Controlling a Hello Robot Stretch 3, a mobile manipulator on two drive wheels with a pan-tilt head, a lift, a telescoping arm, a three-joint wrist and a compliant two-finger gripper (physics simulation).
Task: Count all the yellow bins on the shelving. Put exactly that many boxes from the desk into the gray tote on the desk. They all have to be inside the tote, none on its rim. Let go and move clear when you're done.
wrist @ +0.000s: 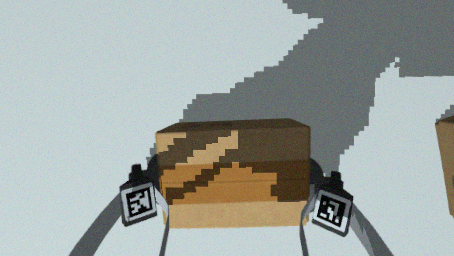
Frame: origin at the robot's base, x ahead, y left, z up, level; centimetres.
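Seen in the pictures: gripper, fingertip midpoint: (234, 172).
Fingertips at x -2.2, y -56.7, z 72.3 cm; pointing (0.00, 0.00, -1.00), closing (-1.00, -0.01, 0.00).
Note:
Offsets run from my fingertips to a thing's top centre. "spot": to the spot under its first point. Level surfaces: height alone.
A brown cardboard box {dz +5.0, dx +0.1, dy -1.2 cm} (234, 182) with an orange-brown tape band stands on the pale desk {dz -0.3 cm} (75, 75), in the lower middle of the wrist view. My gripper (234, 172) is shut on this box, with one fingertip against its left side and one against its right side. The fingertip pads are partly hidden by the box. Part of another cardboard box {spot: dz +0.3, dx -17.0, dy -1.6 cm} (446, 160) shows at the right edge. The gray tote and the shelving with the yellow bins do not show in this view.
A broad dark shadow runs over the desk from the upper right down to the held box. The other box stands to the right of the right finger, with a gap between them.

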